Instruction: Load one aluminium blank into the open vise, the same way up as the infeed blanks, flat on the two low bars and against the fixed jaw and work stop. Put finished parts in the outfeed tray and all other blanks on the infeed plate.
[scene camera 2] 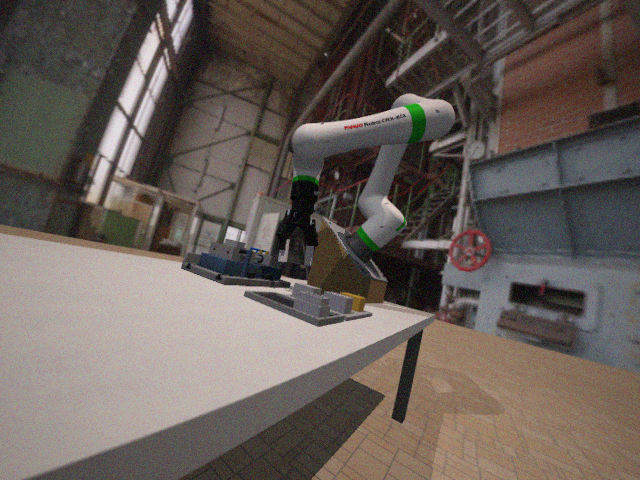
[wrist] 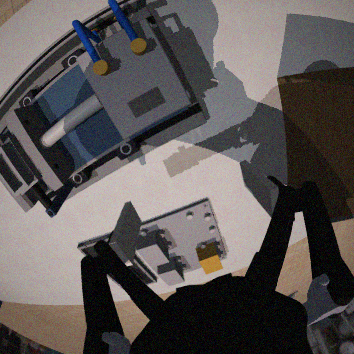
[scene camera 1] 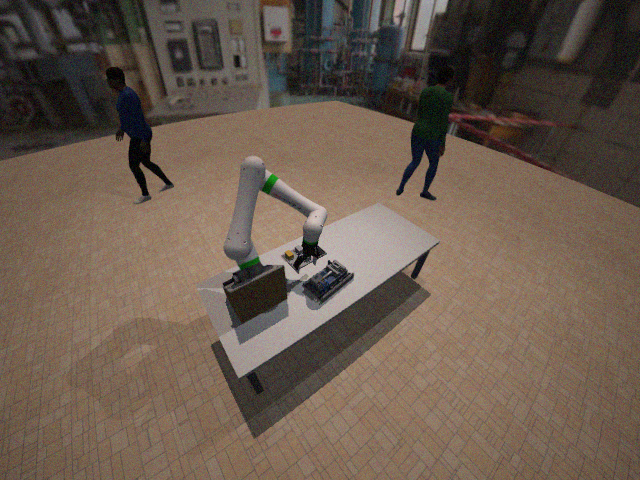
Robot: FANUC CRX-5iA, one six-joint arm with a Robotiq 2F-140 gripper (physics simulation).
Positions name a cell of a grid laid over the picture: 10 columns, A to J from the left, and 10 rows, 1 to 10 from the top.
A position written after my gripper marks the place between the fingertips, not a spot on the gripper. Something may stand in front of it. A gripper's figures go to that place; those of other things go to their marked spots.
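You'd find my gripper (scene camera 2: E6) 76 cm from the lens, and there's a dark outfeed tray (scene camera 2: E7) that's 51 cm from the lens.
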